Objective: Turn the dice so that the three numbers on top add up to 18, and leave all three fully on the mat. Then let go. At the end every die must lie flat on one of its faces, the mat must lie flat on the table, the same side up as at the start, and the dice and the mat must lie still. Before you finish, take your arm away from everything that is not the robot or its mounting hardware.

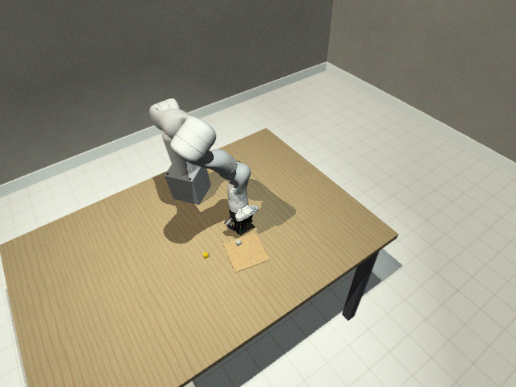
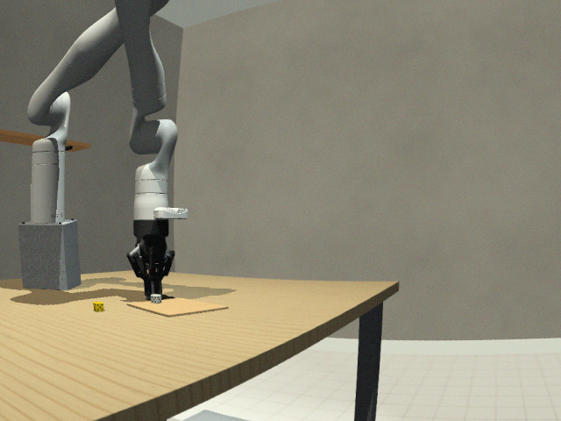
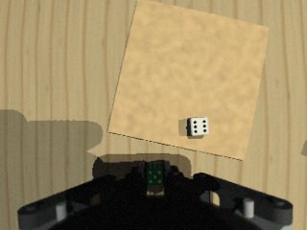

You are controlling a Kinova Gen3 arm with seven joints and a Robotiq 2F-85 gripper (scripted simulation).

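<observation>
The white die is 40 mm ahead of my hand, 40 mm to the right of it and 10 mm below it. The rest, counted from my hand: yellow die 20 mm ahead, 170 mm to the right, 10 mm below; then tan mat 90 mm ahead, 40 mm to the right, 20 mm below; then green die 10 mm below.
</observation>
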